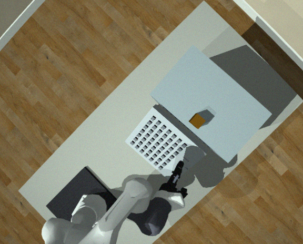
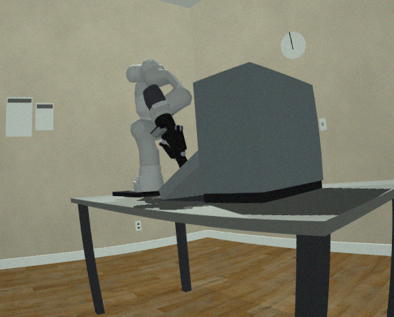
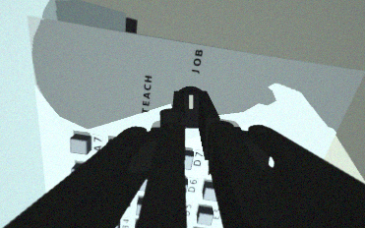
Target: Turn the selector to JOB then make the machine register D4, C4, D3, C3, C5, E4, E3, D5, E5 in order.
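The selector knob is 1 cm ahead of my hand and 2 cm below it. Also, from my hand: D5 key (1 cm ahead, 13 cm to the left, 3 cm below); then key C5 (4 cm ahead, 13 cm to the left, 2 cm below); then key D6 (1 cm ahead, 9 cm to the left, 3 cm below).
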